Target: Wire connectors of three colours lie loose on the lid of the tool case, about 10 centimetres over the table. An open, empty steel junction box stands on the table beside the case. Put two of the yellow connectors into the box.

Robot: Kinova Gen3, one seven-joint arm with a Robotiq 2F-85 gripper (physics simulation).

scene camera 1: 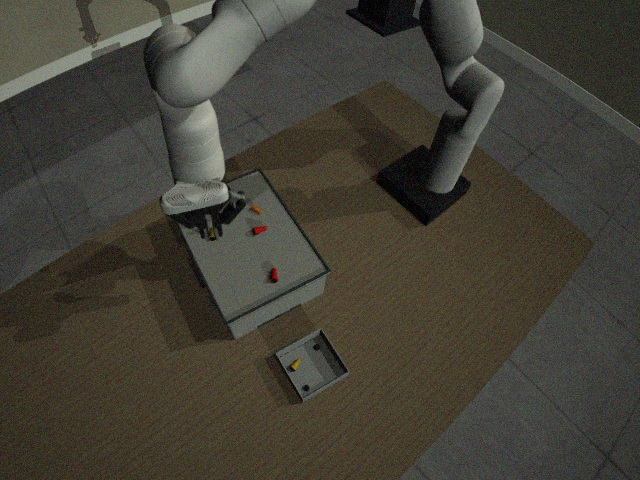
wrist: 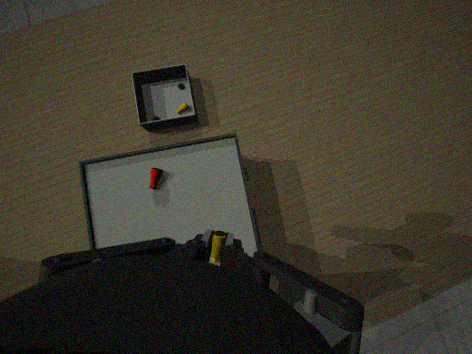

Labels:
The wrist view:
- my gripper: 219,242
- steel junction box: 159,93
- tool case: 203,186

